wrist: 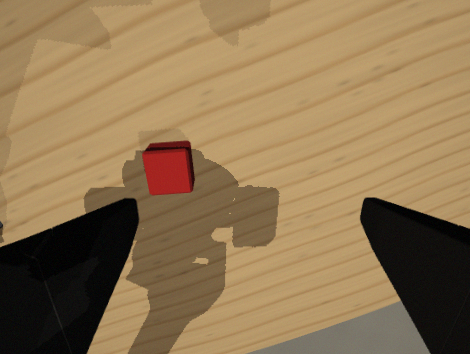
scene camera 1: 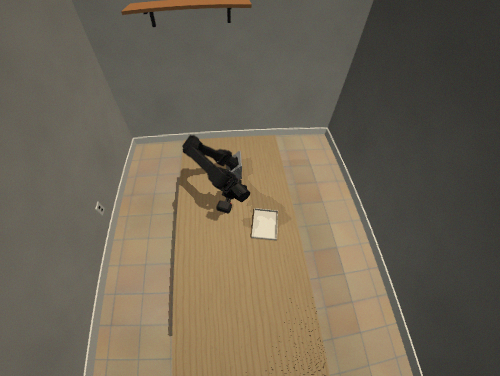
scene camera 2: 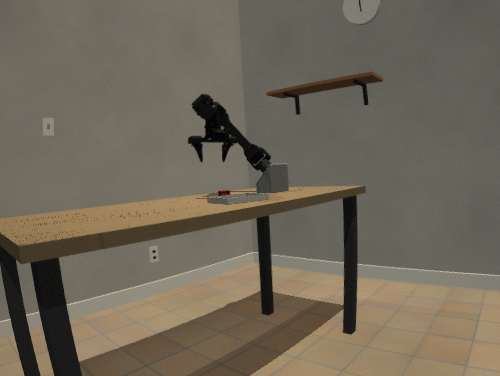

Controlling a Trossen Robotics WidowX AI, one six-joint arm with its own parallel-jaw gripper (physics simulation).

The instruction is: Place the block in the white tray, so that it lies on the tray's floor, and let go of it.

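Places are measured from the arm's base along level axes (x ahead, y left, z up), in millimetres.
Pixels of known places: gripper, fingertip midpoint: (wrist: 251,209) (scene camera 1: 229,203) (scene camera 2: 212,162); arm's base at its link origin: (scene camera 1: 234,163) (scene camera 2: 270,172).
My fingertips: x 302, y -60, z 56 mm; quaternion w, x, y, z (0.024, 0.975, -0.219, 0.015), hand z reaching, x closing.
Ahead of a thing's pixels: the offset from my fingertips to its top centre. Level surfaces: height alone.
A red block @[dz -118, dx -63, dy -7 mm] (scene camera 2: 223,192) (wrist: 169,171) lies on the wooden table. In the wrist view it is left of centre, just beyond the left fingertip and nearer to that finger than to the right one. The arm hides it in scene camera 1. The white tray @[dz -124, dx +72, dy +180 mm] (scene camera 1: 265,227) (scene camera 2: 240,199) is a shallow rectangle on the table, and its visible floor is bare. My gripper (scene camera 2: 213,161) (wrist: 251,209) is open and empty, fingers pointing down, well above the table and the block. In scene camera 1 the fingers are hidden.
The grey arm base (scene camera 2: 275,177) stands on the table @[dz -144 mm] (scene camera 1: 225,300) (scene camera 2: 125,220) near its far end. The tray is close to the table's right edge in scene camera 1. A wall shelf (scene camera 1: 190,6) (scene camera 2: 325,85) is mounted high on the back wall.
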